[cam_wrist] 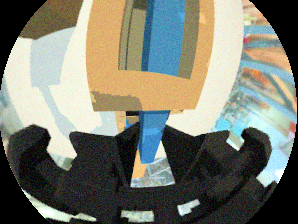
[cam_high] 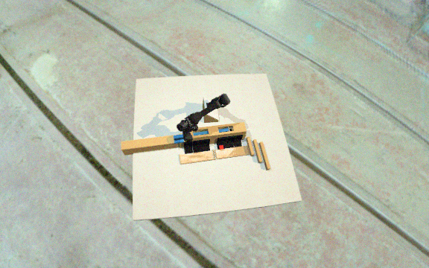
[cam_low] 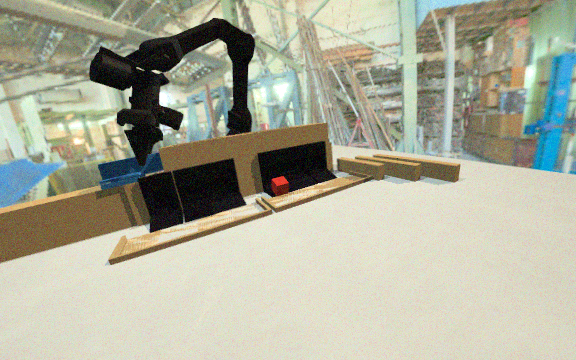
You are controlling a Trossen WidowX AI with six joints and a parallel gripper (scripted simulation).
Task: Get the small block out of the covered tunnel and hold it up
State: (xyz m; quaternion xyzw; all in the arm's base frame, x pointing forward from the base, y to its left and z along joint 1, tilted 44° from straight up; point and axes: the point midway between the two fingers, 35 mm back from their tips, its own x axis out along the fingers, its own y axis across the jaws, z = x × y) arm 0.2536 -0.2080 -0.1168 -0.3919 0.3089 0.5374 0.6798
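Right now my gripper tip is 2 cm short of the wooden tunnel, 2 cm to the right of it and 5 cm above it. Round my gripper tip: small red block (8 cm ahead, 29 cm to the left, 10 cm below).
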